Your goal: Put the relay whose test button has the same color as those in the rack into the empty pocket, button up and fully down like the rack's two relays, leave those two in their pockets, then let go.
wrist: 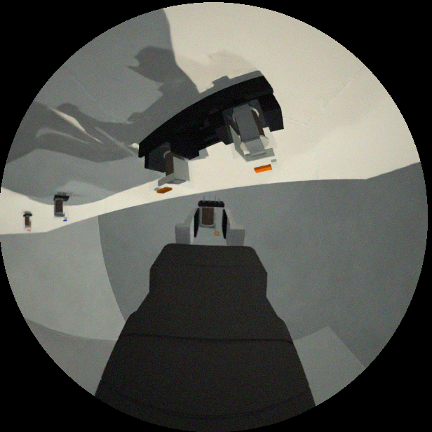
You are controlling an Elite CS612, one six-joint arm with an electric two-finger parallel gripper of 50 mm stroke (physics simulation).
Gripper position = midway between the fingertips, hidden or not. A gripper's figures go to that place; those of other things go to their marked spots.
The gripper (210, 217): 16 cm from the lens. A black rack (200, 125) is 11 cm from the lens.
